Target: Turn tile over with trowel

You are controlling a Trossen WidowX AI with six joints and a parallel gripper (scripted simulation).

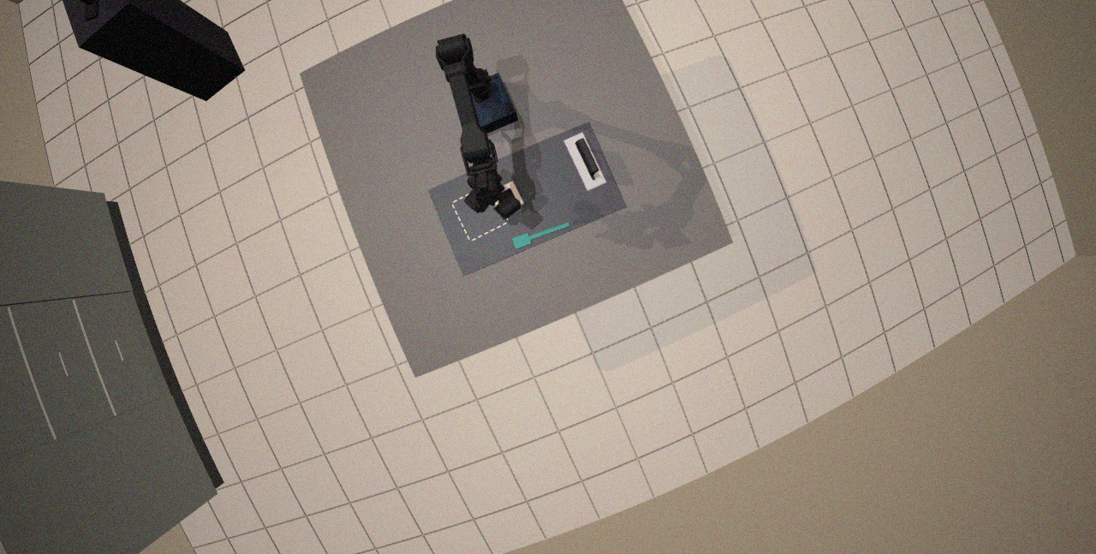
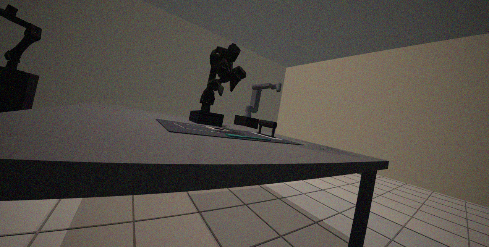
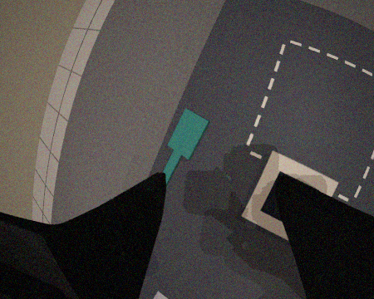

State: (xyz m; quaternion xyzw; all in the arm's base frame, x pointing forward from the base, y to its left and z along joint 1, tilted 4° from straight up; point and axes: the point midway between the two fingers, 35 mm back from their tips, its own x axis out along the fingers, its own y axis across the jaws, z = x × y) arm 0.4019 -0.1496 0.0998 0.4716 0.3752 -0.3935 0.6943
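Right now my gripper tip is 1 cm short of the dark-handled trowel, 34 cm to the right of it and 13 cm above it. From my gripper tip the other things lie so: teal trowel (12 cm ahead, 5 cm to the left, 16 cm below); tile (5 cm behind, 4 cm to the left, 16 cm below); dark mat (1 cm behind, 10 cm to the left, 19 cm below).
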